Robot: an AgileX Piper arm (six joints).
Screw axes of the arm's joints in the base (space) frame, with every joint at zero. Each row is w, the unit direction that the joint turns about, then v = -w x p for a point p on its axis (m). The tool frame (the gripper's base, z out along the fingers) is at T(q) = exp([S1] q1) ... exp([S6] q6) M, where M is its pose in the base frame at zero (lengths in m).
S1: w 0 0 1 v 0 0 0
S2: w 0 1 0 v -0.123 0 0
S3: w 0 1 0 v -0.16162 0 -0.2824
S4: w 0.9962 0 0.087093 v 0 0.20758 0
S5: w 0 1 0 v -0.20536 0 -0.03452
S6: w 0.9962 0 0.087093 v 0 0.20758 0
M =
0.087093 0 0.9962 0.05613
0 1 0 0
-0.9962 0 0.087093 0.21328
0 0 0 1
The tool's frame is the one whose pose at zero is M.
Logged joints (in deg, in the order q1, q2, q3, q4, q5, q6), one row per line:
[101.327, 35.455, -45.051, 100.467, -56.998, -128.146]
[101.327, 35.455, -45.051, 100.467, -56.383, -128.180]
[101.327, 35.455, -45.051, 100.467, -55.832, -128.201]
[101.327, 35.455, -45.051, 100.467, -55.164, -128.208]
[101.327, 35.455, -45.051, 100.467, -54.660, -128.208]
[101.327, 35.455, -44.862, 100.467, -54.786, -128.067]
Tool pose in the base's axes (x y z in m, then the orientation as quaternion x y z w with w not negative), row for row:
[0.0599, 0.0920, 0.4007, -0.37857, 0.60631, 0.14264, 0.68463]
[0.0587, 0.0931, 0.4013, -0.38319, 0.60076, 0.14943, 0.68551]
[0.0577, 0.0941, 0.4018, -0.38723, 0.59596, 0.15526, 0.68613]
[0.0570, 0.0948, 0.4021, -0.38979, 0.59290, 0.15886, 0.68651]
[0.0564, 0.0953, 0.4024, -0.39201, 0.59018, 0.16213, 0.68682]
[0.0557, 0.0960, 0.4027, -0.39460, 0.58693, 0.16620, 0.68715]
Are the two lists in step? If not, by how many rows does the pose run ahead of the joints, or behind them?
The pose runs 2 rows behind the joints: the pose in row i belongs to the joints in row i - 2.
